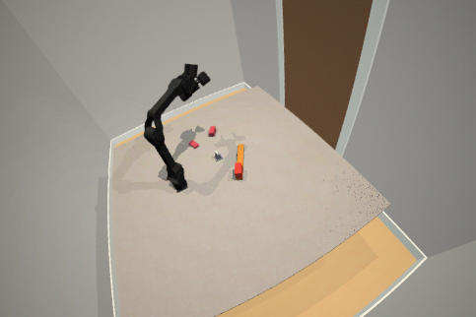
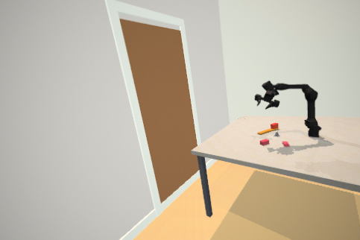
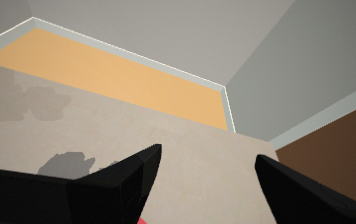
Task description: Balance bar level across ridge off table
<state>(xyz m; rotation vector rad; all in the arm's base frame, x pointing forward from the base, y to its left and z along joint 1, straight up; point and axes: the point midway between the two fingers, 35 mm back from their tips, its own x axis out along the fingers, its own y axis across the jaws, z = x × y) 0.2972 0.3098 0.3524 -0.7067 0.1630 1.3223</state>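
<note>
Right now the ridge is 5 cm behind my gripper tip, 26 cm to the right of it and 31 cm below it.
</note>
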